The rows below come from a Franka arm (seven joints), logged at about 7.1 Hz.
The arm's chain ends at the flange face. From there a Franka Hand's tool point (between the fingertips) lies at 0.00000 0.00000 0.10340 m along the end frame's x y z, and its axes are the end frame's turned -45 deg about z.
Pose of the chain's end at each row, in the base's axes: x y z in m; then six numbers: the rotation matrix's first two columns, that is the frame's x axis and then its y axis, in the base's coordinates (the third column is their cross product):
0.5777 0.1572 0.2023 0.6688 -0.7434 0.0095 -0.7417 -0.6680 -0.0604
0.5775 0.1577 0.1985 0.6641 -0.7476 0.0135 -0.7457 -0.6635 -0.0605
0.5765 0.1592 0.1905 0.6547 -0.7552 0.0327 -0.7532 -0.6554 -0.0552
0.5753 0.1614 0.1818 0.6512 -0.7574 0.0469 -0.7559 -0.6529 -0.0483
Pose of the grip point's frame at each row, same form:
0.5830 0.1606 0.0991 0.9974 -0.0533 0.0494 -0.0515 -0.9980 -0.0360
0.5831 0.1608 0.0953 0.9969 -0.0595 0.0523 -0.0577 -0.9978 -0.0332
0.5830 0.1604 0.0873 0.9955 -0.0706 0.0622 -0.0697 -0.9974 -0.0159
0.5822 0.1610 0.0786 0.9950 -0.0739 0.0673 -0.0740 -0.9972 -0.0010

